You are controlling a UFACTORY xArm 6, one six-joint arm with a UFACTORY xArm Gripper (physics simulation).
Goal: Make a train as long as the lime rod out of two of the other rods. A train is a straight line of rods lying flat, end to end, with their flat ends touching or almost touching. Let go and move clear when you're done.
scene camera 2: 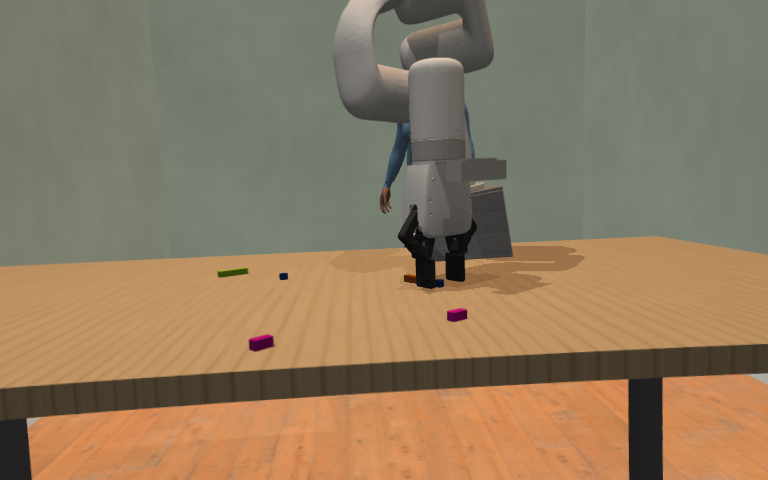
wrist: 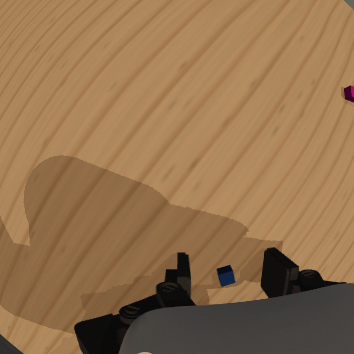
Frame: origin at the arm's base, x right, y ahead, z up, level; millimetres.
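Seen in the pictures: gripper, fingertip midpoint: [scene camera 2: 441, 284] [wrist: 225, 270].
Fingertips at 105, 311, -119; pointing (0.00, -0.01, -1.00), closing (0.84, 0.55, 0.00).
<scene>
Pixels of each thing's middle, then the offset from my fingertips to it, as dx, dy, dz.
- lime rod, body centre: [scene camera 2: 233, 272] +315, -219, +1
- orange rod, body centre: [scene camera 2: 415, 279] +28, -45, +1
- short blue rod, body centre: [scene camera 2: 283, 276] +226, -146, +1
- second magenta rod, body centre: [scene camera 2: 457, 315] +27, +177, +1
The lime rod [scene camera 2: 232, 272] lies flat at the back left of the table. An orange rod [scene camera 2: 409, 278] lies flat, its right part hidden behind one finger. A blue rod [scene camera 2: 439, 283] [wrist: 226, 276] lies on the table to the right of the orange one in the scene view. The finger hides whether their ends touch. My gripper [scene camera 2: 441, 280] [wrist: 225, 270] is open, with its fingers low on either side of this blue rod and apart from it in the wrist view. The orange rod does not show in the wrist view.
Another short blue rod [scene camera 2: 283, 276] lies right of the lime rod. A magenta rod [scene camera 2: 261, 343] lies at the front left. A second magenta rod [scene camera 2: 457, 314] lies in front of the gripper. One magenta rod [wrist: 349, 93] shows at the wrist view's right edge.
</scene>
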